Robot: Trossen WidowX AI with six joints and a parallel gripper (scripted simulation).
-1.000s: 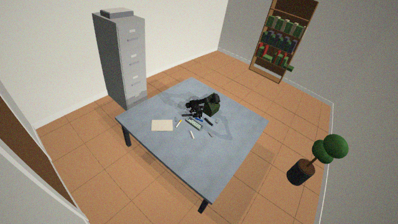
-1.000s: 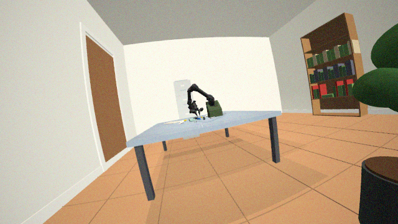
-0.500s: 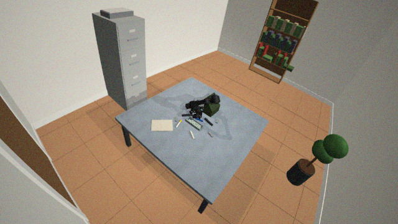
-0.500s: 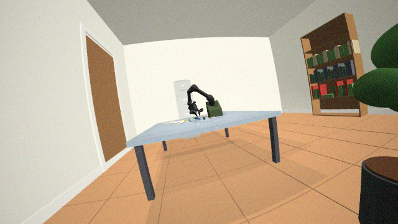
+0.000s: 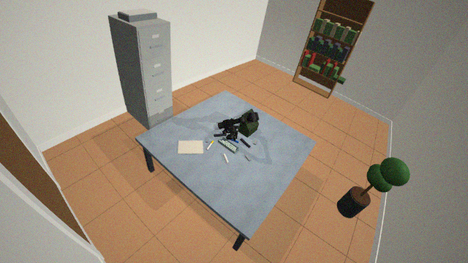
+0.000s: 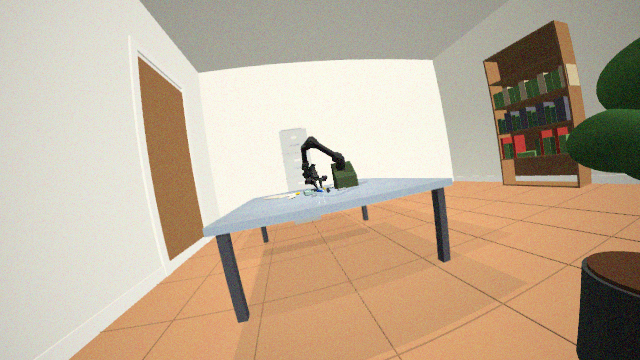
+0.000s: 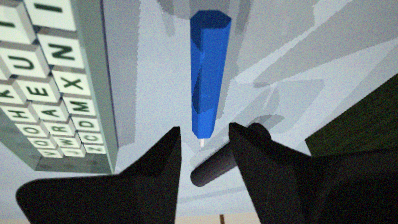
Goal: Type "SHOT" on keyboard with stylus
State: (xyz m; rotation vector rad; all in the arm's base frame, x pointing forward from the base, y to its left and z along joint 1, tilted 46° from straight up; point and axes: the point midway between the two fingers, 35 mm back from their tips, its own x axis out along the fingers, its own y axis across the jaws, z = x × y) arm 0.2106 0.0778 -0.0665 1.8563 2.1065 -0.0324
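My gripper tip is now 10 mm past the blue stylus, 20 mm to the right of it and 20 mm above it. The rest, counted from my gripper tip: cream notepad 350 mm ahead, 240 mm to the right, 20 mm below; grey block 180 mm ahead, 200 mm to the right, 20 mm below.
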